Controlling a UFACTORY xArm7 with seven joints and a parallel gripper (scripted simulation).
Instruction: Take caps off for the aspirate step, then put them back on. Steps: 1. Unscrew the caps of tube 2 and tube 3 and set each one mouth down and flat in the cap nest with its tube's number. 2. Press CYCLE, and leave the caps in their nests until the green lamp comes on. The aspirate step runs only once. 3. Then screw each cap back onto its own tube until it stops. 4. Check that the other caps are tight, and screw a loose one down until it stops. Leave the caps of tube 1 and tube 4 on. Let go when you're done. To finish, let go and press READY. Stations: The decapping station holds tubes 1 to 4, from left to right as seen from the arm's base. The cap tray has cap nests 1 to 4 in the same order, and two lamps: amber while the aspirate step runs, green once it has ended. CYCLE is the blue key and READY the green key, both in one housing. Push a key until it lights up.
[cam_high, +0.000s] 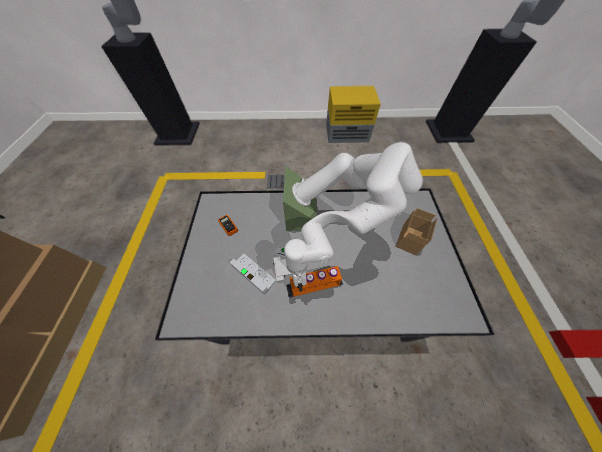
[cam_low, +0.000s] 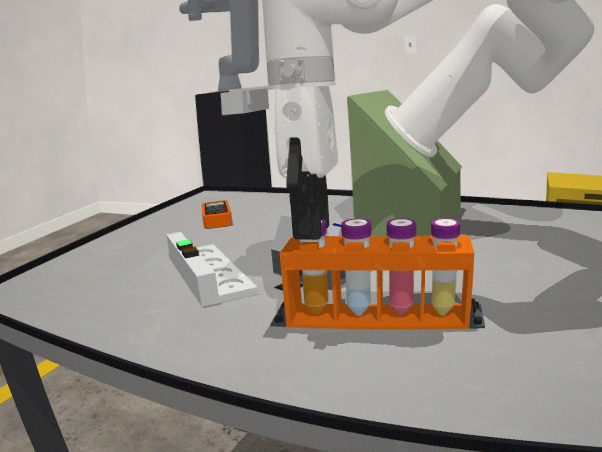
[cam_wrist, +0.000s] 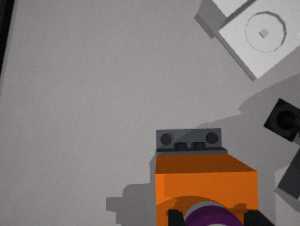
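The green ready key is 17 cm behind my hand, 7 cm to the right of it and 6 cm below it. Also, from my hand: grey key housing 15 cm behind, 8 cm below, 5 cm to the right; then orange meter 38 cm to the right, 35 cm behind, 11 cm below; then blue cycle key 15 cm behind, 6 cm below, 3 cm to the right.
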